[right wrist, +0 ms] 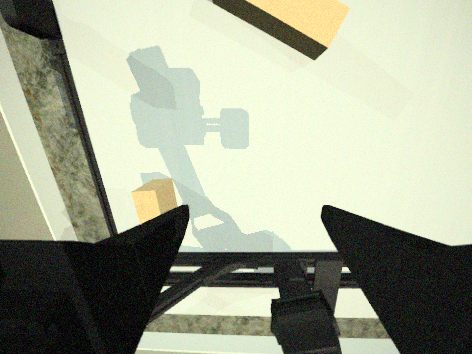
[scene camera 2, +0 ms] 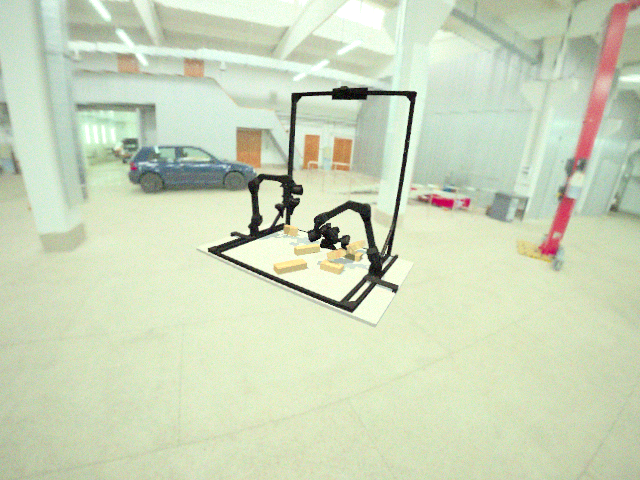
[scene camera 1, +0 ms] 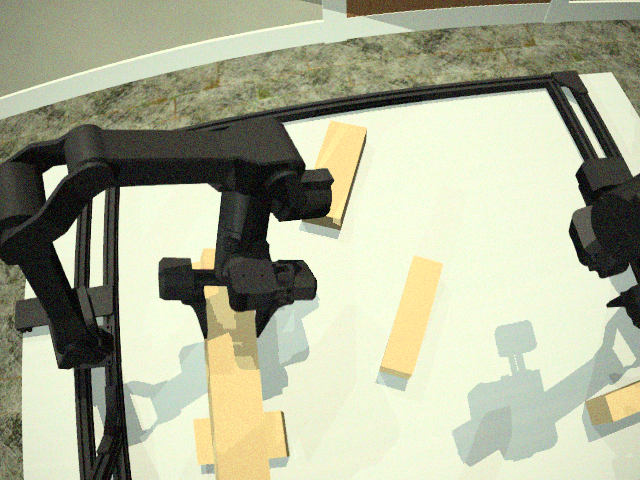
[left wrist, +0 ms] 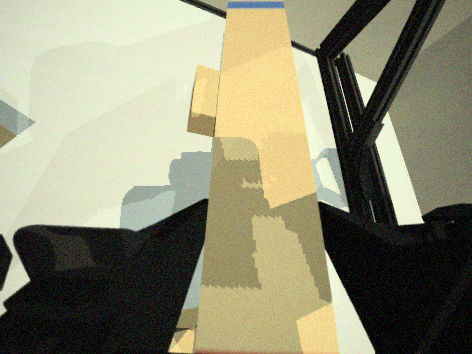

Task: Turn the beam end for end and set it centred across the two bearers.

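Where they show: left gripper, between the fingertips: [scene camera 1: 230, 336] [left wrist: 261, 206]; right gripper, between the fingertips: [right wrist: 254, 211] [scene camera 2: 287, 216]; left arm's base, origin of its link: [scene camera 2: 374, 274] [scene camera 1: 94, 347]; right arm's base, origin of its link: [right wrist: 289, 273] [scene camera 2: 254, 235].
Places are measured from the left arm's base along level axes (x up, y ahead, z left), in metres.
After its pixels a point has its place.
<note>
The long tan beam [scene camera 1: 235, 392] {x 0.073, y 0.230, z -0.107 m} [left wrist: 260, 90] {x 0.072, y 0.229, z -0.125 m} [scene camera 2: 336, 254] {x 0.086, y 0.211, z 0.080 m} is raised above the table, and its lower part leaves scene camera 1. It has a blue stripe at its far end in the left wrist view and a trace of red at the bottom edge. My left gripper [scene camera 1: 232, 330] {x 0.069, y 0.233, z -0.034 m} [left wrist: 261, 206] {x 0.069, y 0.233, z -0.034 m} is shut on the beam. The beam passes over one bearer [scene camera 1: 277, 434] {x 0.019, y 0.266, z -0.164 m} [left wrist: 203, 95] {x 0.019, y 0.265, z -0.154 m} [scene camera 2: 354, 256] {x 0.009, y 0.184, z -0.129 m}. The other bearer [scene camera 1: 197, 265] {x 0.019, y 0.185, z 0.096 m} [left wrist: 184, 342] {x 0.019, y 0.268, z 0.051 m} [scene camera 2: 331, 267] {x 0.012, y 0.221, z 0.104 m} lies under the beam's upper end in scene camera 1, mostly hidden by my left wrist. My right gripper [right wrist: 254, 211] {x 0.173, y 0.679, z -0.075 m} is open and empty.
Loose tan blocks lie apart: one [scene camera 1: 343, 170] {x 0.019, y 0.428, z 0.212 m} [scene camera 2: 290, 266] {x 0.016, y 0.397, z 0.248 m} beside my left arm, one [scene camera 1: 412, 315] {x 0.025, y 0.474, z -0.039 m} [scene camera 2: 306, 249] {x 0.014, y 0.465, z -0.010 m} mid-table and one [scene camera 1: 622, 403] {x 0.044, y 0.734, z -0.238 m} [scene camera 2: 290, 230] {x 0.021, y 0.753, z -0.219 m} [right wrist: 155, 200] {x 0.044, y 0.727, z -0.222 m} at the right edge. A black frame [scene camera 1: 423, 93] {x 0.001, y 0.609, z 0.362 m} borders the table.
</note>
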